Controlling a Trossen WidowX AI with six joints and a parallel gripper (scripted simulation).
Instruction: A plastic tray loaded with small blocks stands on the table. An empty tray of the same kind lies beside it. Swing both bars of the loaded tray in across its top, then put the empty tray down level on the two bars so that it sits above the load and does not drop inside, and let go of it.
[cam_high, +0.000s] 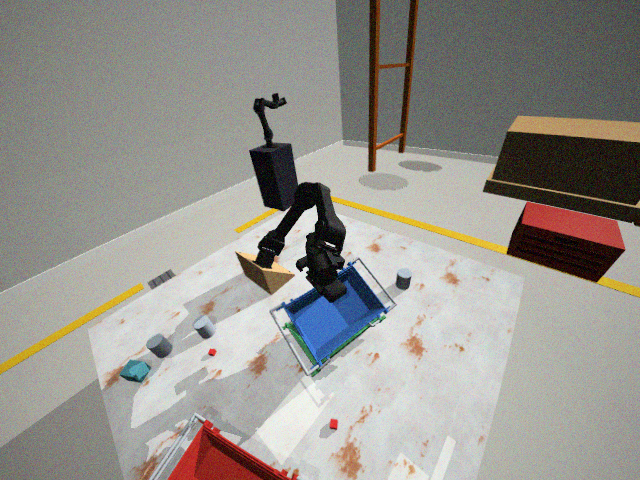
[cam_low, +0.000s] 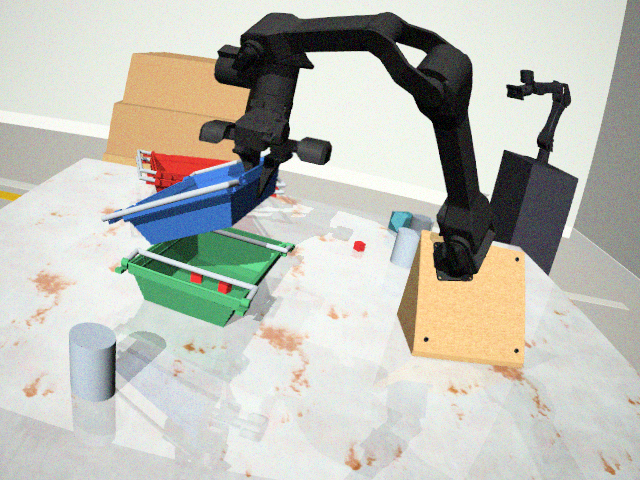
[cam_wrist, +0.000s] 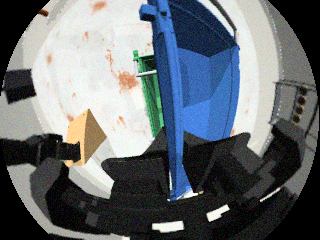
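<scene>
My gripper tip is now 70 mm short of the blue tray and 30 mm to the left of it. From my gripper tip the other things lie so: teal block (440 mm behind, 500 mm to the right, 140 mm below).
</scene>
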